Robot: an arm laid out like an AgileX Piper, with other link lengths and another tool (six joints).
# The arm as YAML. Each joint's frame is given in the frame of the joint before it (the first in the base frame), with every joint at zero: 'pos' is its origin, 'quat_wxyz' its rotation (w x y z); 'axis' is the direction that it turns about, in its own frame. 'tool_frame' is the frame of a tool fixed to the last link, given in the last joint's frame.
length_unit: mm
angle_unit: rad
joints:
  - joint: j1
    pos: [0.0, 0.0, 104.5]
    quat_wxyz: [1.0, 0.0, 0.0, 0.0]
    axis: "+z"
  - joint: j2
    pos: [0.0, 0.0, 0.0]
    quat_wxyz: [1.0, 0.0, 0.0, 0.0]
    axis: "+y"
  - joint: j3
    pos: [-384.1, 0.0, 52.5]
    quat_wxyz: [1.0, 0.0, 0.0, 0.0]
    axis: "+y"
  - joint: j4
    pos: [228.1, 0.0, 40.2]
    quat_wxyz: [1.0, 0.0, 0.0, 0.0]
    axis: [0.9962, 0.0, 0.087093]
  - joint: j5
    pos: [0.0, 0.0, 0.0]
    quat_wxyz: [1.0, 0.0, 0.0, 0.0]
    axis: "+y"
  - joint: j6
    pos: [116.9, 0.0, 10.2]
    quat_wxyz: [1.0, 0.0, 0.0, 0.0]
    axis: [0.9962, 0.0, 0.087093]
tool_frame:
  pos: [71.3, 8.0, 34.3]
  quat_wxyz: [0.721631, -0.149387, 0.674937, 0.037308]
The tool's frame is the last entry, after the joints.
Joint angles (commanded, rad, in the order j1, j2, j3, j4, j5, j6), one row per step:
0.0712, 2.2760, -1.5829, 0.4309, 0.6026, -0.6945
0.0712, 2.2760, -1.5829, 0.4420, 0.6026, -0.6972
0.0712, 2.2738, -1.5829, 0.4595, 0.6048, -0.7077
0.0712, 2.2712, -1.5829, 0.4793, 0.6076, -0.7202
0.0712, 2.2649, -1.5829, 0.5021, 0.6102, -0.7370
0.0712, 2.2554, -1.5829, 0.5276, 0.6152, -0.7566
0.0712, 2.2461, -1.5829, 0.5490, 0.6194, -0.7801
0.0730, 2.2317, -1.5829, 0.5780, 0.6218, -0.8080
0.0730, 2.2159, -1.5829, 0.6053, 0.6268, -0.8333
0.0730, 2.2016, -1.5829, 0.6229, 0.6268, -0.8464
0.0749, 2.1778, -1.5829, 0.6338, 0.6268, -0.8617
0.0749, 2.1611, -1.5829, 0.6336, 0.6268, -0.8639
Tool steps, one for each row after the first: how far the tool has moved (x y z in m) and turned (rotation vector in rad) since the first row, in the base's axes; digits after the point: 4 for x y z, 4 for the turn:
0.0003, 0.0009, 0.0006, 0.0081, -0.0001, -0.0039
0.0003, 0.0027, 0.0026, 0.0192, -0.0021, -0.0037
0.0002, 0.0046, 0.0050, 0.0315, -0.0045, -0.0029
0.0002, 0.0069, 0.0097, 0.0451, -0.0120, 0.0002
-0.0001, 0.0096, 0.0164, 0.0605, -0.0215, 0.0052
-0.0006, 0.0120, 0.0229, 0.0709, -0.0332, 0.0158
-0.0009, 0.0160, 0.0330, 0.0858, -0.0530, 0.0273
-0.0016, 0.0188, 0.0437, 0.1009, -0.0716, 0.0370
-0.0017, 0.0203, 0.0532, 0.1112, -0.0897, 0.0393
-0.0030, 0.0224, 0.0679, 0.1155, -0.1181, 0.0497
-0.0040, 0.0224, 0.0776, 0.1153, -0.1355, 0.0525

